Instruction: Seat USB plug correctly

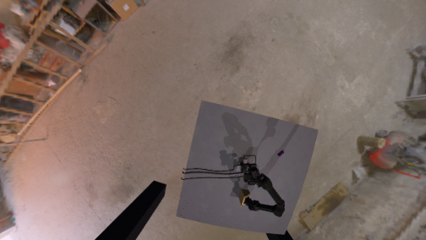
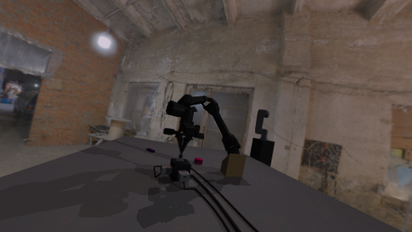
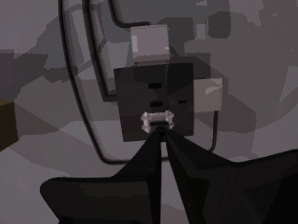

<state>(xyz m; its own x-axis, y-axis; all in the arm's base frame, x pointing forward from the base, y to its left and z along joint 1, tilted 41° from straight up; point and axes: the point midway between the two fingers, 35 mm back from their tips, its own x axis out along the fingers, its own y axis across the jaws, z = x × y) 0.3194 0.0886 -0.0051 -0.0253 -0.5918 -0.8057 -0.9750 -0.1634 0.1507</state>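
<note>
My gripper tip is now 20 mm above the pale USB plug. Also, from my gripper tip: magenta block (210 mm to the right, 140 mm behind, 100 mm below); small purple piece (340 mm to the right, 190 mm ahead, 110 mm below).
</note>
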